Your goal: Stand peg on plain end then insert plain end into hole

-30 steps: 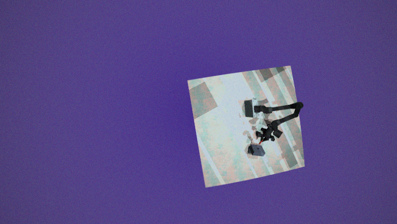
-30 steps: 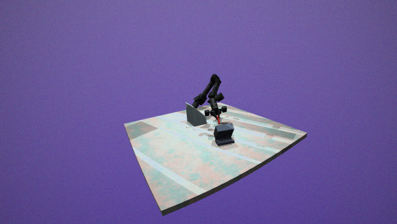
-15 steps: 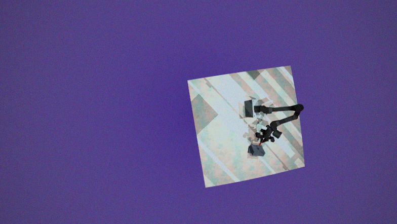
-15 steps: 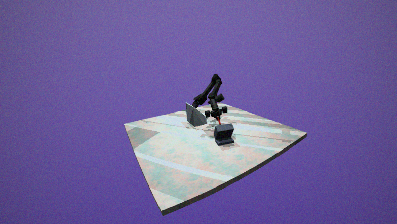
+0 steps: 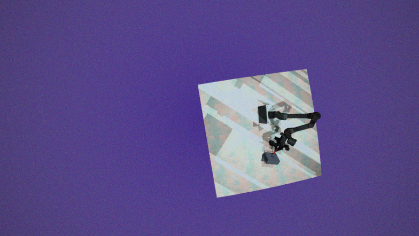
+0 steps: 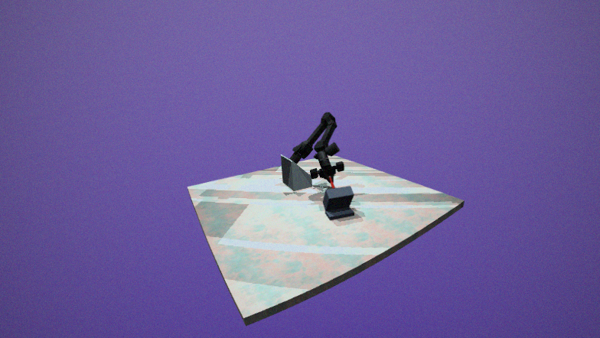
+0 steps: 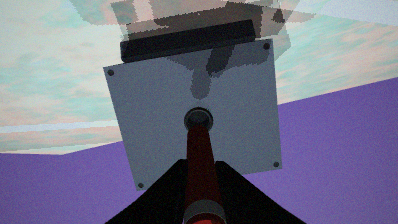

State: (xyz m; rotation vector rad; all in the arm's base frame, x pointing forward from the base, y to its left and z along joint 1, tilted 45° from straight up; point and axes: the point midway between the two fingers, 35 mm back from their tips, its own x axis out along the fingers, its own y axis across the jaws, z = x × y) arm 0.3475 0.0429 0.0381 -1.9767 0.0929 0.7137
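My gripper tip is now 9 cm short of the sloped grey panel, 2 cm to the left of it and 5 cm above it. Also, from my gripper tip: red peg (1 cm behind, 1 cm above).
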